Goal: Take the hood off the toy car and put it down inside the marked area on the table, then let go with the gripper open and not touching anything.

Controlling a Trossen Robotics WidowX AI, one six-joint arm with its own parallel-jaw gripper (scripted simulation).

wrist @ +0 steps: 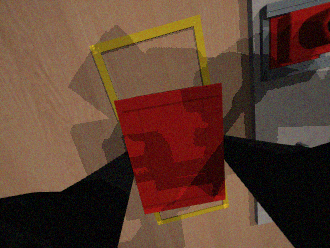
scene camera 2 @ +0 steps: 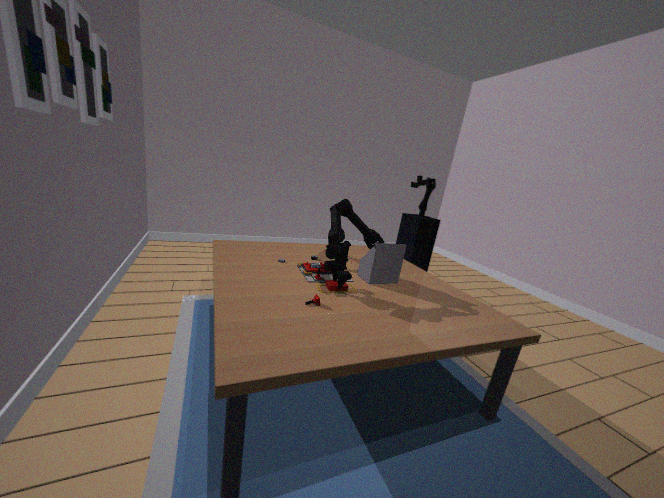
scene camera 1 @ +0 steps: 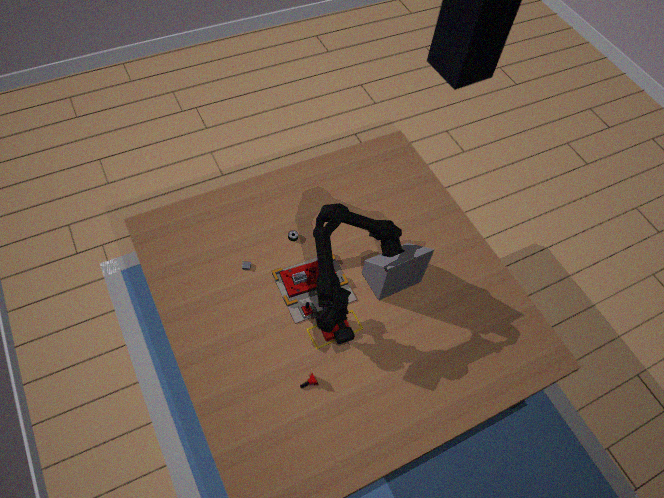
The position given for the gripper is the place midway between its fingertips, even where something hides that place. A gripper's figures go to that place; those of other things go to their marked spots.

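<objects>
The gripper (wrist: pixel 175 147) is 110 mm from the lens, and there's a red hood (wrist: pixel 174 139) that's 90 mm from the lens.
</objects>
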